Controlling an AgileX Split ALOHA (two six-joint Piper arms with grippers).
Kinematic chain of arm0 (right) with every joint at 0, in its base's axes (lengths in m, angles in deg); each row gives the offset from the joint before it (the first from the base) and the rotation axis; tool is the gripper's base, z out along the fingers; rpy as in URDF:
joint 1: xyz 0 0 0.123 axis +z
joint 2: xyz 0 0 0 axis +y
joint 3: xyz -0.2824 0 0.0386 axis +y
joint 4: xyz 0.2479 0 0.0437 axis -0.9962 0 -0.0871
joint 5: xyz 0 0 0 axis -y
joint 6: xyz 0.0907 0 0.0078 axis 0.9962 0 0.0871
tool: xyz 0 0 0 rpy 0 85 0
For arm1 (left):
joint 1: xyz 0 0 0.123 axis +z
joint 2: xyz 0 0 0 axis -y
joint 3: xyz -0.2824 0 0.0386 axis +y
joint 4: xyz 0.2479 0 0.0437 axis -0.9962 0 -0.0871
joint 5: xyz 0 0 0 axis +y
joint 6: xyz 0.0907 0 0.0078 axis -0.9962 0 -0.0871
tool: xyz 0 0 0 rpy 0 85 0
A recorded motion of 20 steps. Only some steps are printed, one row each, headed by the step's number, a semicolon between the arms.
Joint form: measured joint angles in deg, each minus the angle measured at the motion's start. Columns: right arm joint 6, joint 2, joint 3, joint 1, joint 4, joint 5; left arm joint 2, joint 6, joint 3, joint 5, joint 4, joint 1.
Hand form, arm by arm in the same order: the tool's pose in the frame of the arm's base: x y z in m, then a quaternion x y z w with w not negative. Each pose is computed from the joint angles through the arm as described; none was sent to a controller.
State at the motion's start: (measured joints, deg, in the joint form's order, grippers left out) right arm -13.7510 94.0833 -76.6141 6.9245 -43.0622 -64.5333; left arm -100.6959 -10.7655 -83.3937 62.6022 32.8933 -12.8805
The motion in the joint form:
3: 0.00 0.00 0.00 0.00 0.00 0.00; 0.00 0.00 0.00 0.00 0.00 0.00
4: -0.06 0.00 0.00 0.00 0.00 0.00; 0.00 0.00 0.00 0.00 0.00 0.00
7: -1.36 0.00 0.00 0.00 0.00 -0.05; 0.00 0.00 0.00 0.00 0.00 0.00
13: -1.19 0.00 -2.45 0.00 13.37 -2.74; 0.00 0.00 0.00 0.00 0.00 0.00
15: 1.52 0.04 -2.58 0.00 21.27 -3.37; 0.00 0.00 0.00 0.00 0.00 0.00
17: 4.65 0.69 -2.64 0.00 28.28 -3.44; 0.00 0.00 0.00 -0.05 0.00 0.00
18: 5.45 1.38 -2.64 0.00 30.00 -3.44; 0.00 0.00 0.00 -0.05 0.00 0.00
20: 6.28 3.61 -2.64 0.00 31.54 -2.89; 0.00 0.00 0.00 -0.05 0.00 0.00
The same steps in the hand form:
3: 0.3241 0.0959 0.3021 -0.04848 0.93065 0.34019 0.12576; 0.3474 -0.1245 0.2861 0.10069 0.95030 -0.26858 0.12104
4: 0.3241 0.0959 0.3021 -0.04897 0.93062 0.34013 0.12594; 0.3474 -0.1245 0.2861 0.10069 0.95030 -0.26858 0.12104
7: 0.3240 0.0959 0.3021 -0.05968 0.93002 0.33876 0.12939; 0.3474 -0.1245 0.2861 0.10069 0.95030 -0.26858 0.12104
13: 0.3237 0.0812 0.3019 -0.11127 0.95694 0.23776 0.12389; 0.3474 -0.1245 0.2861 0.10069 0.95030 -0.26858 0.12104
15: 0.3235 0.0709 0.2972 -0.11104 0.97151 0.17668 0.11237; 0.3474 -0.1245 0.2861 0.10069 0.95030 -0.26858 0.12104
17: 0.3260 0.0613 0.2905 -0.10184 0.98209 0.12158 0.10175; 0.3474 -0.1245 0.2861 0.10057 0.95027 -0.26855 0.12146
18: 0.3282 0.0591 0.2859 -0.09878 0.98468 0.10786 0.09495; 0.3474 -0.1245 0.2861 0.10057 0.95027 -0.26855 0.12146
20: 0.3353 0.0576 0.2725 -0.09347 0.98786 0.09509 0.07971; 0.3474 -0.1245 0.2861 0.10057 0.95027 -0.26855 0.12146

